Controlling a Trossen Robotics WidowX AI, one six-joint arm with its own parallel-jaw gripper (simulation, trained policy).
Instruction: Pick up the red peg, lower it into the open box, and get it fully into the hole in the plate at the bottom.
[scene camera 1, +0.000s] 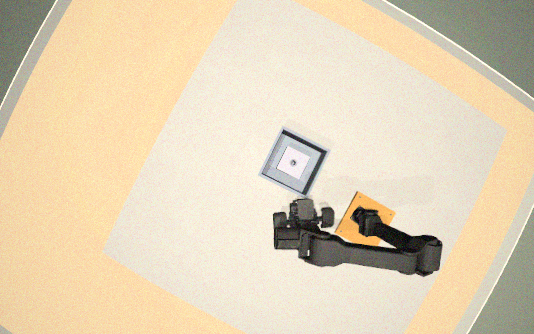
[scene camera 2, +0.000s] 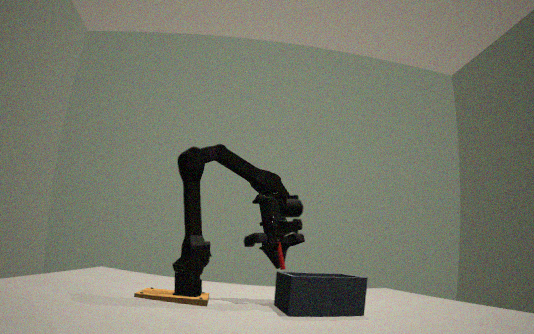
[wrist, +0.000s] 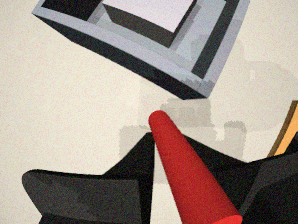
Note:
I see my gripper (scene camera 2: 280, 268) and a dark box (scene camera 2: 298, 294).
The dark box shows as well in the wrist view (wrist: 190, 68). My gripper shows as well in scene camera 1 (scene camera 1: 297, 208) and in the wrist view (wrist: 161, 138).

